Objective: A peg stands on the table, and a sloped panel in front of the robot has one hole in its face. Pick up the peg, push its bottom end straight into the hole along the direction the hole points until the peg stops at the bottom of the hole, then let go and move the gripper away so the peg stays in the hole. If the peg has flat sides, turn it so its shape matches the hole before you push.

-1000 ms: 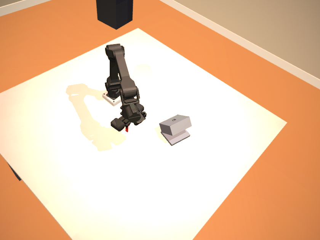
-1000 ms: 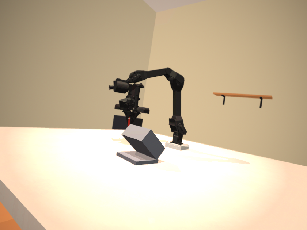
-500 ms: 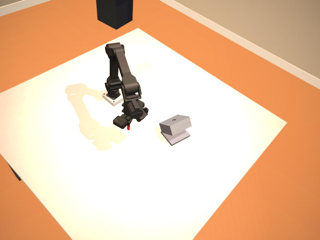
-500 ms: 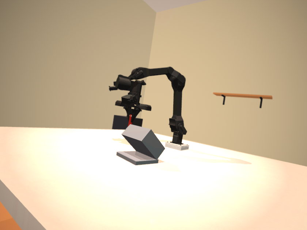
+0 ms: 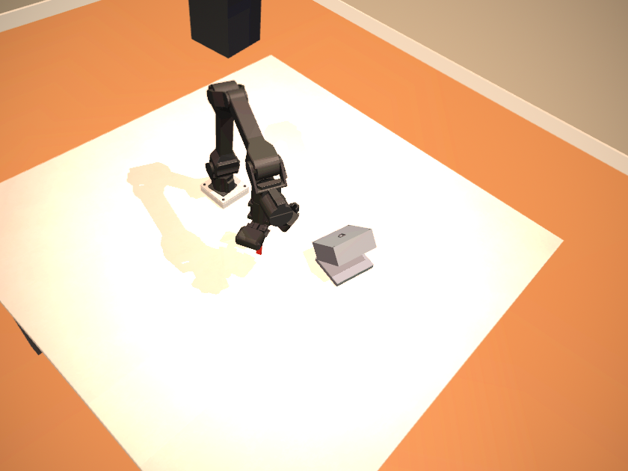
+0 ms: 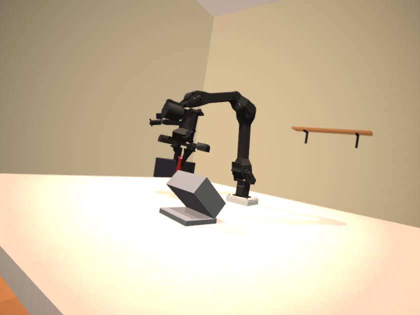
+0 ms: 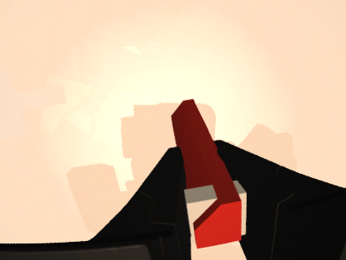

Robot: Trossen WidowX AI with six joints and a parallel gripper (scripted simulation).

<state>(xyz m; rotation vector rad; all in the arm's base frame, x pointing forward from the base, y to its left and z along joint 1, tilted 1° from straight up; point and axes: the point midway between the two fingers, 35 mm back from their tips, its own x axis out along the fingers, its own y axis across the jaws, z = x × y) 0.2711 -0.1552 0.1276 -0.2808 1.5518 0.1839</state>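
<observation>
Now: gripper tip 18 cm to the right of the grey sloped panel, 15 cm short of it and 6 cm above it. Round my gripper tip: grey base plate 17 cm to the left, 17 cm ahead, 12 cm below; then red peg 2 cm above.
</observation>
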